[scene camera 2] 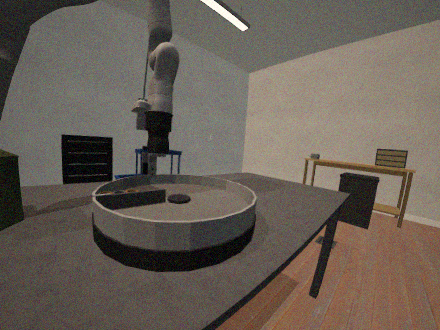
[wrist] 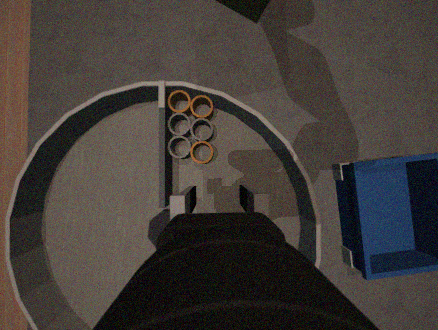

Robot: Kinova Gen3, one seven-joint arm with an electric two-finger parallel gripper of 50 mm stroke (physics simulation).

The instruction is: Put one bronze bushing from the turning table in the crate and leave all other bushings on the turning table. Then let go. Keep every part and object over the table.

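Frame: origin at the arm's base, x right, y ahead, z up, level; millimetres.
Where they show: gripper, between the fingertips: [scene camera 2: 148,175] [wrist: 218,194].
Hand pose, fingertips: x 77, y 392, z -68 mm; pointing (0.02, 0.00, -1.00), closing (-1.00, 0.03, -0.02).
Observation:
Things, the pixels of their top centre, and the offset from my fingertips. "*": a spot on its surface instead.
- blue crate, a spot on its surface: [wrist: 400,274] * dx -285, dy +152, dz -64 mm
- divider, a spot on its surface: [wrist: 162,150] [scene camera 2: 135,192] * dx +71, dy -57, dz -24 mm
- dark hub, centre of its top: [wrist: 168,231] [scene camera 2: 179,197] dx +76, dy +61, dz -53 mm
The turning table [scene camera 2: 175,234] [wrist: 100,200] is a round grey tray with a raised wall. Three bronze bushings [wrist: 179,91] [wrist: 201,96] [wrist: 202,163] and three grey bushings [wrist: 169,124] [wrist: 213,130] [wrist: 180,158] stand in two columns right of its divider in the wrist view. Two bronze ones are at the far end by the wall; one is nearest the gripper in the right column. My gripper [scene camera 2: 151,165] [wrist: 218,194] is open and empty, below the bushings in the wrist view. The blue crate [wrist: 400,274] is partly in view at the right, outside the turning table.
The divider [scene camera 2: 132,198] [wrist: 162,150] runs from the wall toward the dark hub [scene camera 2: 178,199] [wrist: 159,227]. A dark green object [scene camera 2: 9,190] [wrist: 246,7] stands on the worktable [scene camera 2: 295,200]. A workbench [scene camera 2: 360,166] and a black bin [scene camera 2: 358,200] stand beyond the worktable.

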